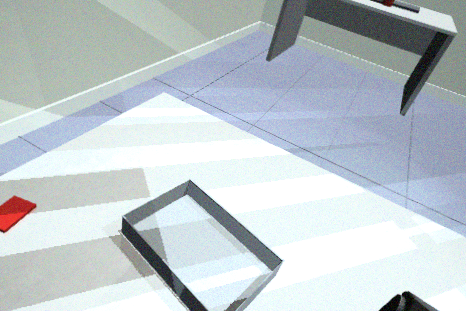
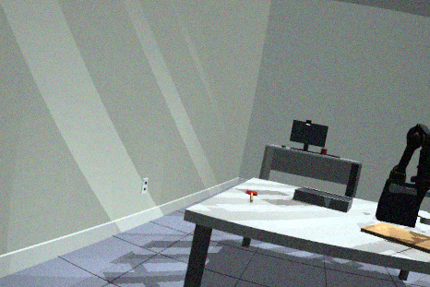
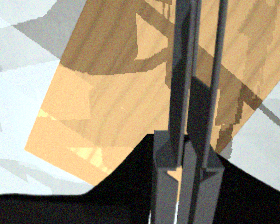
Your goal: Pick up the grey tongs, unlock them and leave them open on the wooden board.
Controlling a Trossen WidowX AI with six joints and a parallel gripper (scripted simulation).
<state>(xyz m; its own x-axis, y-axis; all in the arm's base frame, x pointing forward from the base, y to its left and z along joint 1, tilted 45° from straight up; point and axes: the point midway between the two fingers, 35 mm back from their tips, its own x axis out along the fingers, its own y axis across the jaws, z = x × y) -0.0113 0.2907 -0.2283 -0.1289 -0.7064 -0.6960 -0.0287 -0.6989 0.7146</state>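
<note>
My gripper tip is 15 cm above the wooden board. The rest, counted from my gripper tip: yellow lock piece 8 cm behind, 4 cm above; grey roasting tin 48 cm to the right, 38 cm ahead, 13 cm below; red object 74 cm ahead, 24 cm to the right, 15 cm below.
</note>
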